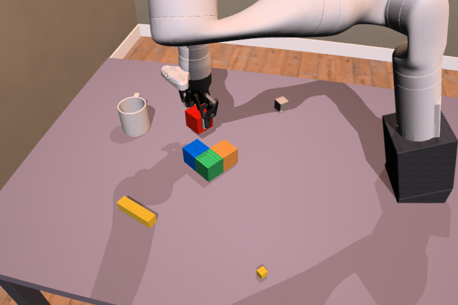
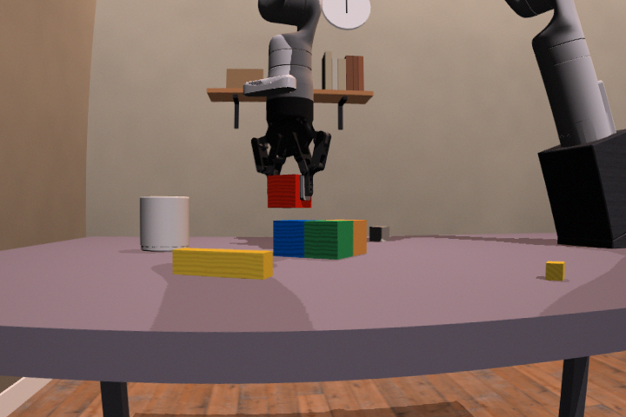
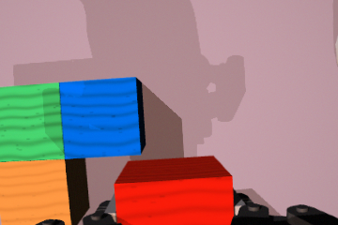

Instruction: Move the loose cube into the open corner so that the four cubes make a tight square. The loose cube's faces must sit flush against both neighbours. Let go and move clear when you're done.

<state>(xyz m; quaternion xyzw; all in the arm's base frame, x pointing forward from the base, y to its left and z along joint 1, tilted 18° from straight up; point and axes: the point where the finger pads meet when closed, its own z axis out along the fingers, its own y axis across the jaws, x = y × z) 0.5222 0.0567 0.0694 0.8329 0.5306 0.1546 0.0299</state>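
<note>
Right now my hand is 20 mm past the blue cube, 60 mm to the right of it and 70 mm above it. From my hand the other things lie so: orange cube: 90 mm behind, 40 mm to the left, 70 mm below; green cube: 70 mm behind, 80 mm to the left, 70 mm below; red cube: right at my hand.
</note>
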